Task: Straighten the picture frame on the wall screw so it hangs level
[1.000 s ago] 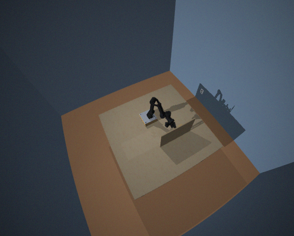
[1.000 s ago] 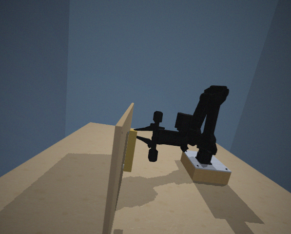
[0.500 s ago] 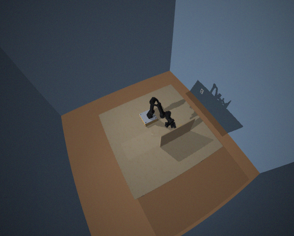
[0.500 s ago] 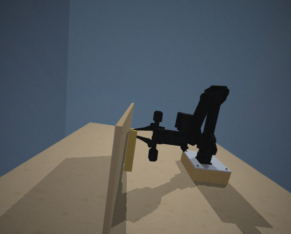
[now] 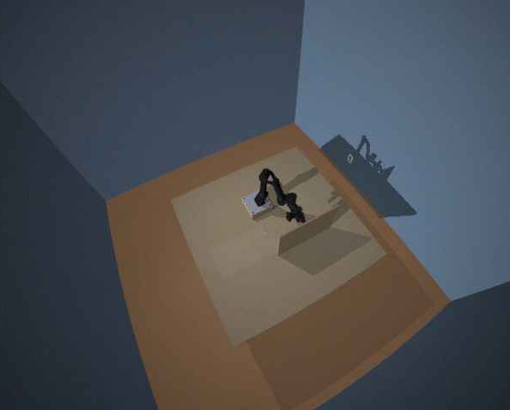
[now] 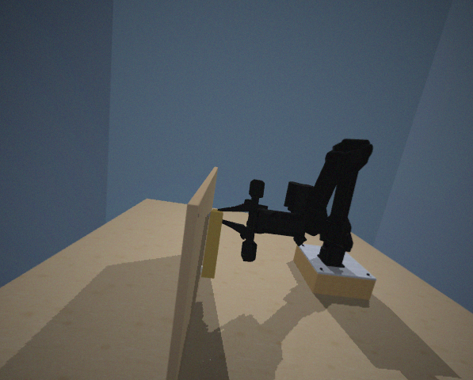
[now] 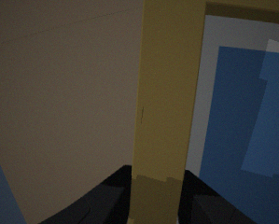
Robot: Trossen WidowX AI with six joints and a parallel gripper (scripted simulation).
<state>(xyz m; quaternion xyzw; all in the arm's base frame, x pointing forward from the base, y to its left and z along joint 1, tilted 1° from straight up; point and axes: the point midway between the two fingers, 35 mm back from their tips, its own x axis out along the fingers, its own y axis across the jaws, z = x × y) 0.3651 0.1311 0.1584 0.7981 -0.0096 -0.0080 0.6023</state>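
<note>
My gripper tip is 1 cm short of the picture frame, 1 cm to the right of it and 5 cm above it. From my gripper tip the other things lie so: wooden wall panel (2 cm ahead, 1 cm to the left, 7 cm below).
</note>
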